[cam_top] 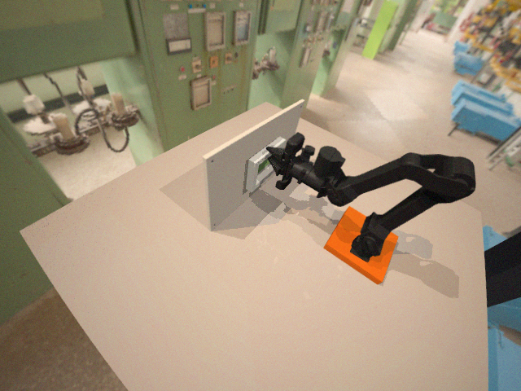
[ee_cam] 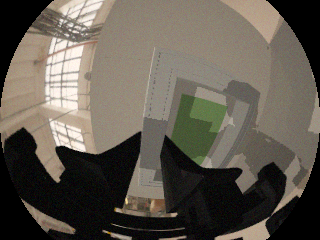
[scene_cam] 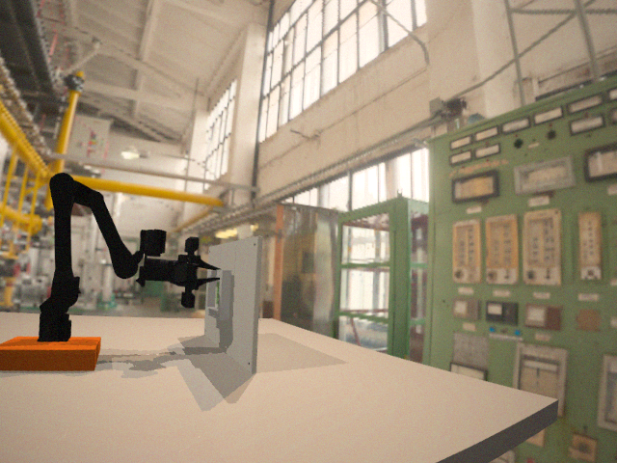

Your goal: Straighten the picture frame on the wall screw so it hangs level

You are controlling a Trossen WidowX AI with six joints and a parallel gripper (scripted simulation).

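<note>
Now: the picture frame 50 mm below my gripper tip. Also, from my gripper tip: grey wall board 60 mm below, 10 mm ahead.
</note>
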